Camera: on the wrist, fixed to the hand. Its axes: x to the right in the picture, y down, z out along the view.
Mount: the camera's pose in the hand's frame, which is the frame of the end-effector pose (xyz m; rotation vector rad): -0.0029 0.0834 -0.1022 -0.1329 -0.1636 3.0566
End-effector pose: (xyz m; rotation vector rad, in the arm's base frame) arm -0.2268 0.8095 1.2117 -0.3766 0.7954 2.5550
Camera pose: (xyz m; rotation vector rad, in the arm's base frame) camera -0.2515 0.6866 1.1705 -0.6636 -0.1967 -0.5641
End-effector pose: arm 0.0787 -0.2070 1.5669 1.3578 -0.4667 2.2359
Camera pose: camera -0.0414 -0.2238 1.5150 0.2527 1.1816 -0.5097
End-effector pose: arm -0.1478 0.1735 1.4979 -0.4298 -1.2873 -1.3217
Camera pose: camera -0.0304 0.1132 1.4965 -1.4501 0.3682 1.2926
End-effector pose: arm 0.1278 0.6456 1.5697 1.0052 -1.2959 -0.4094
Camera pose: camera 0.1988 0.7318 1.6400 -1.6617 -1.3826 1.6981
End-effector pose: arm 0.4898 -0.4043 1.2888 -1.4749 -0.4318 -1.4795
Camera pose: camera 0.4984 -0.5242 1.2345 -0.5906 1.3909 1.1241
